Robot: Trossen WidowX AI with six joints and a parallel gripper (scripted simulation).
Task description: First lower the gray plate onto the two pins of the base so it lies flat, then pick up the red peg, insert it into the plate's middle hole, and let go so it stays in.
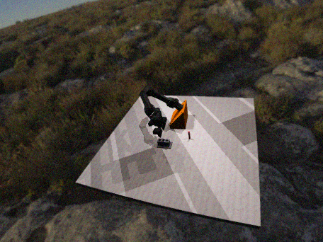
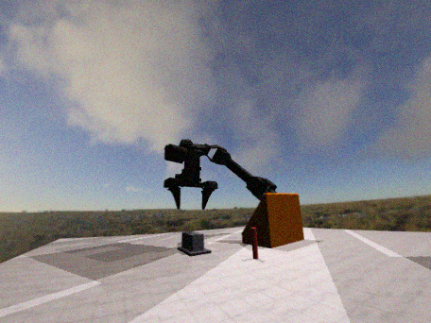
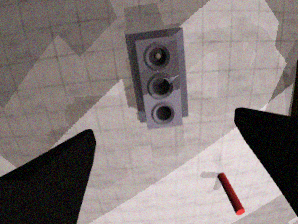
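My gripper tip is 90 mm past the red peg, 200 mm to the right of it and 100 mm above it. Round my gripper tip: flat dark base (10 mm behind, 130 mm below); then gray plate (90 mm below).
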